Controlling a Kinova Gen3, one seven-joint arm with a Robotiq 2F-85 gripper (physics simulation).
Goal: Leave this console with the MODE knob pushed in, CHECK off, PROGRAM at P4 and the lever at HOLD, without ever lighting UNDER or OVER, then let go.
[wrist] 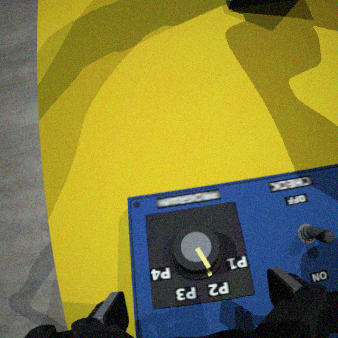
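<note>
The blue console [270, 200] fills the lower right of the wrist view, its labels upside down. The PROGRAM knob [192, 240] is round and dark with a grey cap, and its pale pointer aims at P2. The CHECK toggle [320, 234] at the right leans towards the right edge, between the OFF label above and the ON label below; which one it is set to is hard to tell. My gripper [196, 296] is open and empty, its fingertips apart at the bottom, on either side of the knob's dial plate in the view. The MODE knob, the HOLD lever and the UNDER and OVER lights do not show.
The console stands on a yellow surface [175, 110] crossed by shadows. A dark object [260, 6] shows in part at the top edge. A grey floor [17, 150] lies past the yellow surface's left edge.
</note>
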